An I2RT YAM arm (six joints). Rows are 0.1 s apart.
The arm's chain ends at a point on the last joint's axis. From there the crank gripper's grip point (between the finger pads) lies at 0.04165 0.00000 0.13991 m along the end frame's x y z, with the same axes.
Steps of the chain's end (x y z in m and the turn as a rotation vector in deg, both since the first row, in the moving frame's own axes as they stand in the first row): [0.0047 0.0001 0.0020 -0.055 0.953 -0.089]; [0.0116 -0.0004 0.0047 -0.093 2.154 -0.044]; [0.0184 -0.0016 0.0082 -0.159 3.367 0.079]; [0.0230 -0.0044 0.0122 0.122 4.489 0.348]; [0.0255 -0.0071 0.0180 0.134 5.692 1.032]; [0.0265 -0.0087 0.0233 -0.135 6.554 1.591]
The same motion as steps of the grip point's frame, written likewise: [0.0070 0.0002 0.0013 -0.055 0.953 -0.089]; [0.0168 -0.0002 0.0030 -0.093 2.154 -0.044]; [0.0265 -0.0012 0.0055 -0.159 3.367 0.079]; [0.0338 -0.0044 0.0085 0.122 4.489 0.348]; [0.0392 -0.0065 0.0132 0.134 5.692 1.032]; [0.0422 -0.0070 0.0176 -0.135 6.554 1.591]
